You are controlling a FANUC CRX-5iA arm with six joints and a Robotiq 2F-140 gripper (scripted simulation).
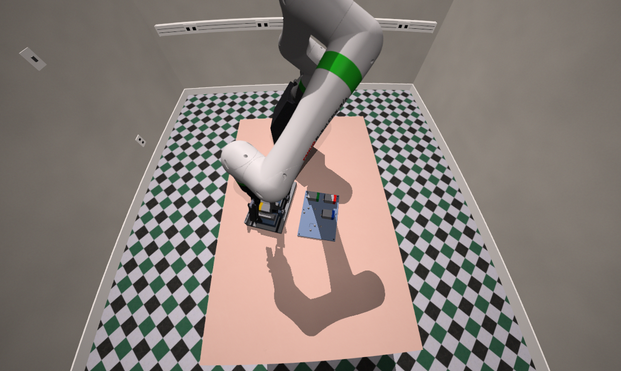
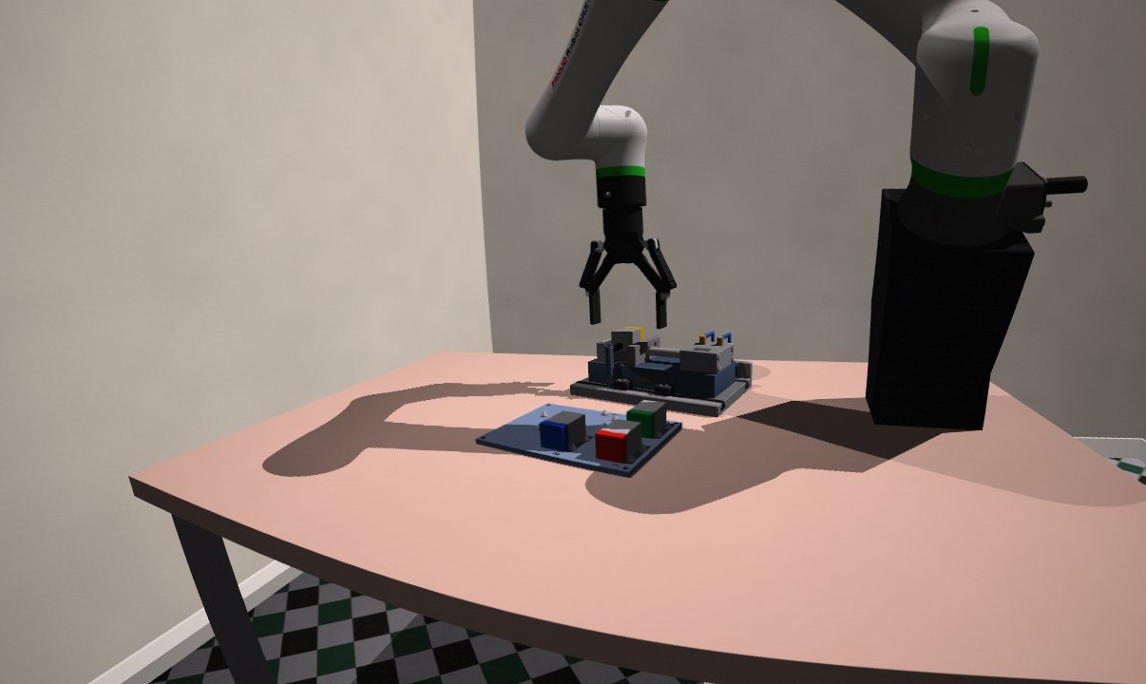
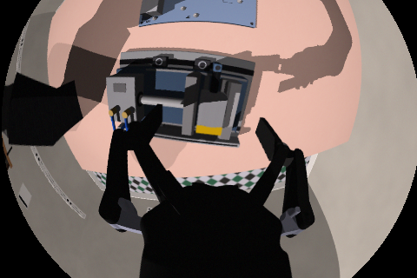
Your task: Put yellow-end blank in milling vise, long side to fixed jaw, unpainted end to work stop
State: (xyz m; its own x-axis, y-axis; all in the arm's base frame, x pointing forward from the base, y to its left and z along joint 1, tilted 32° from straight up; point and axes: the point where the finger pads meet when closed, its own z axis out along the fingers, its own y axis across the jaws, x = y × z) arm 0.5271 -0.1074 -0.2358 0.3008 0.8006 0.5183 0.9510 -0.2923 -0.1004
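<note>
Right now the yellow-ended blank is 4 cm below my hand. The rest, counted from my hand: green-ended blank: 24 cm to the left, 11 cm below, 8 cm behind; then fixed jaw: 6 cm below, 3 cm ahead, 1 cm to the right; then plate: 26 cm to the left, 13 cm below, 2 cm ahead.
</note>
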